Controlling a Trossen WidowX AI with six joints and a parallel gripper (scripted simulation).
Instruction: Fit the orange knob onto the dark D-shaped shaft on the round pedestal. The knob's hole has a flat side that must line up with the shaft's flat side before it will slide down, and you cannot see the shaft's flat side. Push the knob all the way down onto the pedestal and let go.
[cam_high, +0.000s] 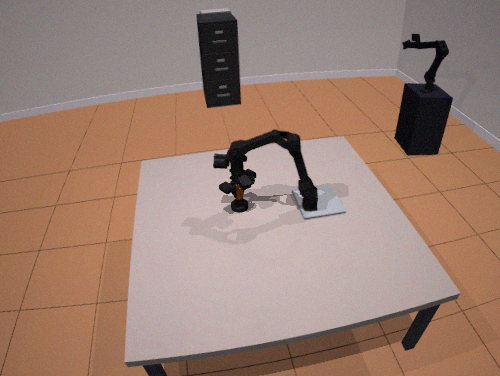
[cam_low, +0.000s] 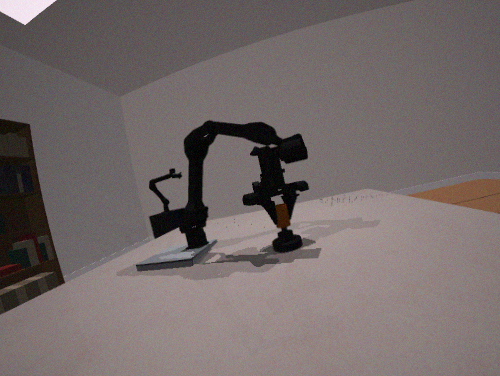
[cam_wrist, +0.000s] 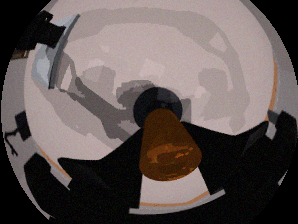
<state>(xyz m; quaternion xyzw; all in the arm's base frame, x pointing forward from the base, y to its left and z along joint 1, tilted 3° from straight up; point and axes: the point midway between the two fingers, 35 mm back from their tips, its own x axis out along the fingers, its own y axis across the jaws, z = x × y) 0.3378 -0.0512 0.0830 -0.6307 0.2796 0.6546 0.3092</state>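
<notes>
The orange knob lies 2 cm above my gripper tip. From my gripper tip the other things lie so: round pedestal 4 cm below.
</notes>
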